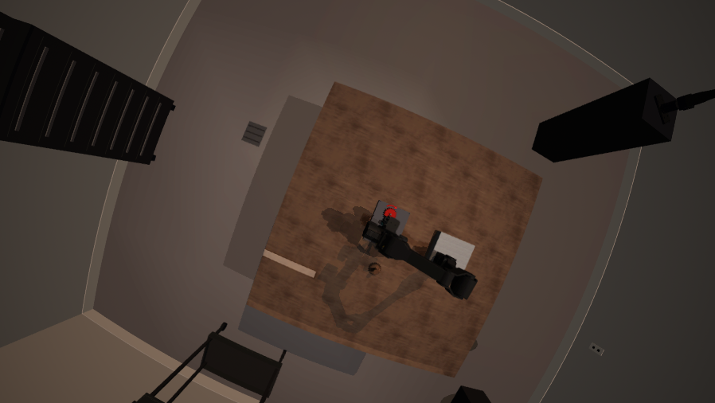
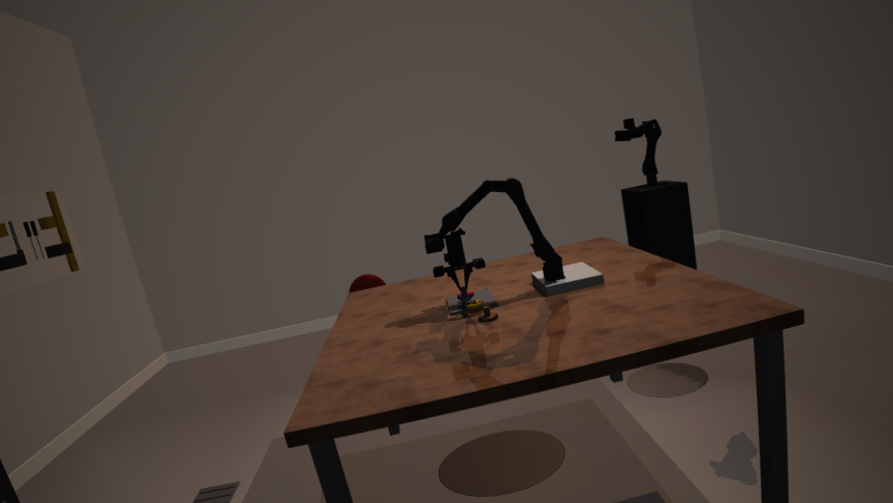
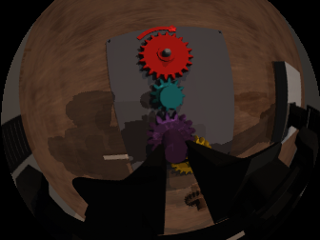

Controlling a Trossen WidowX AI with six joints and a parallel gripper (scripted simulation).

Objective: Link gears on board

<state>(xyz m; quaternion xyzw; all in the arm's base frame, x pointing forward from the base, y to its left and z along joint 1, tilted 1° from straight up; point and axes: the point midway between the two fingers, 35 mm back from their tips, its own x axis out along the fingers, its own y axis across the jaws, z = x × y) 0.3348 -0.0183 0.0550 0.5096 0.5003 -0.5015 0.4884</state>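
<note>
Now: gripper tip 4 cm to the left of the teal gear and 4 cm above it. From my gripper tip the other things lie so: red gear 9 cm to the right, 4 cm below, 1 cm behind; purple gear 1 cm below; yellow gear 5 cm to the left, 4 cm below, 3 cm behind.
</note>
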